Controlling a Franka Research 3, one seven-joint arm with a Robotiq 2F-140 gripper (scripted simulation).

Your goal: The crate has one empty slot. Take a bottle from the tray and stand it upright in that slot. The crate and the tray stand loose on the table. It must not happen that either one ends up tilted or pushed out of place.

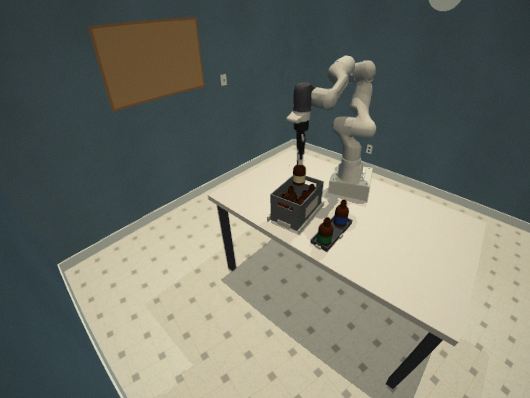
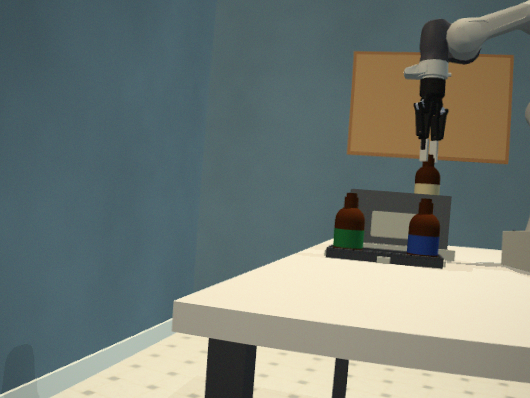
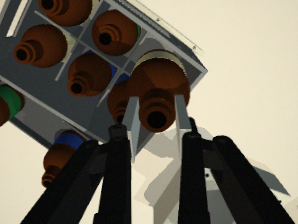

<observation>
I see my gripper [image 2: 428,161], a blue-labelled bottle [image 2: 424,228] and a green-labelled bottle [image 2: 349,226].
My gripper is seen too in image 3 [image 3: 157,108].
</observation>
